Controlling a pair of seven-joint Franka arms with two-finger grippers.
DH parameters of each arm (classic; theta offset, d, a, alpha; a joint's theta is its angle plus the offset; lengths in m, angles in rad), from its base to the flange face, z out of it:
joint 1: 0 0.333 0 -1.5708
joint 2: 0 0 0 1.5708
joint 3: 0 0.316 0.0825 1.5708
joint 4: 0 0 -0.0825 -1.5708
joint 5: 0 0.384 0 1.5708
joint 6: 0 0 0.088 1.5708
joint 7: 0 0.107 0 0
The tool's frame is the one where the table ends.
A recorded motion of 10 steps. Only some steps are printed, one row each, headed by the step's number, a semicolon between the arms.
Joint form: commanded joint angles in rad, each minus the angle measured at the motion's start. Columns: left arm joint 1, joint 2, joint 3, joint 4, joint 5, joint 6, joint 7; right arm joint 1, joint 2, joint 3, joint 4, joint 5, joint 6, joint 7.
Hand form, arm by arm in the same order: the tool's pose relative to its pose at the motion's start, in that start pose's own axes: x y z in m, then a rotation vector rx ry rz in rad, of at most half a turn. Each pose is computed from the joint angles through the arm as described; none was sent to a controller.
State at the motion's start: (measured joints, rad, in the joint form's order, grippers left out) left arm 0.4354 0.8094 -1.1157 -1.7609 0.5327 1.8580 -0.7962; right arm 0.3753 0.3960 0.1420 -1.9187 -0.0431 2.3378 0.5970
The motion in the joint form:
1: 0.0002 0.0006 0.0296 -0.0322 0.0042 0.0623 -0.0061; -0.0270 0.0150 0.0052 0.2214 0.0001 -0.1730 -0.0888
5: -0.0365 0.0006 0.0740 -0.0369 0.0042 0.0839 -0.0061; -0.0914 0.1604 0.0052 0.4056 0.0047 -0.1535 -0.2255
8: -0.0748 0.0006 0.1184 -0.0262 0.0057 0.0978 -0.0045; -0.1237 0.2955 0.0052 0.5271 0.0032 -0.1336 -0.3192
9: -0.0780 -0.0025 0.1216 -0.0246 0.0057 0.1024 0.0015; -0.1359 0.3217 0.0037 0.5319 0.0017 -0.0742 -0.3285
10: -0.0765 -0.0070 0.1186 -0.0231 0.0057 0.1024 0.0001; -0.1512 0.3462 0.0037 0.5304 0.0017 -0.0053 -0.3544
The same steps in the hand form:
1: 0.0043 -0.0053 0.0162 -0.0139 0.0139 -0.0149; 0.0459 -0.0070 -0.0732 0.0158 0.0304 -0.0586
5: 0.0069 -0.0026 0.0321 0.0021 0.0112 -0.0160; 0.1100 0.0157 -0.0624 0.0563 0.0794 -0.1159
8: 0.0126 -0.0013 0.0420 0.0182 0.0164 -0.0205; 0.1466 0.0309 -0.0247 0.0668 0.0859 -0.1658
9: 0.0132 -0.0008 0.0408 0.0178 0.0227 -0.0152; 0.1561 0.0384 -0.0137 0.0796 0.1226 -0.1600
10: 0.0130 -0.0004 0.0374 0.0170 0.0288 -0.0165; 0.1652 0.0475 -0.0023 0.0937 0.1646 -0.1679

